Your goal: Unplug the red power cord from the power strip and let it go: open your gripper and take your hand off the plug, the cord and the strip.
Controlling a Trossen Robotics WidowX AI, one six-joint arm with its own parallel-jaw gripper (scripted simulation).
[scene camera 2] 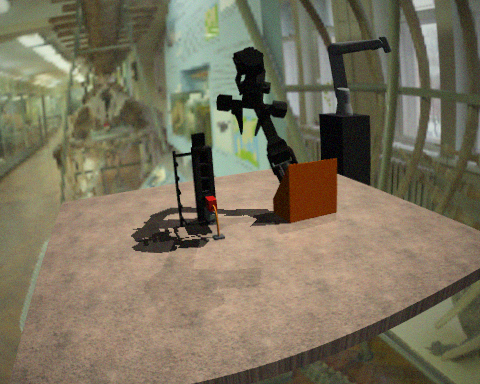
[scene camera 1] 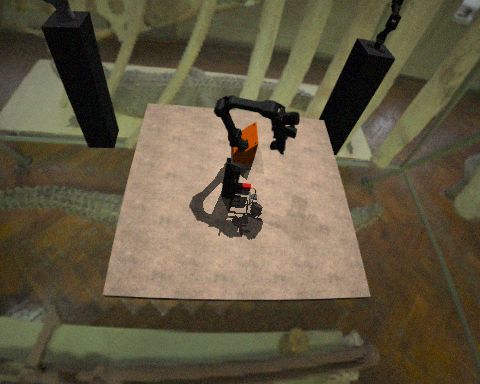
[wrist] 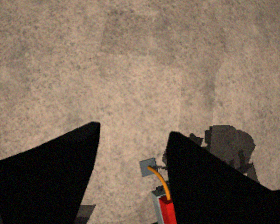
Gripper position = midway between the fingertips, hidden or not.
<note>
In view: the gripper (scene camera 2: 248, 134).
The gripper shows as well in the wrist view (wrist: 134, 136).
</note>
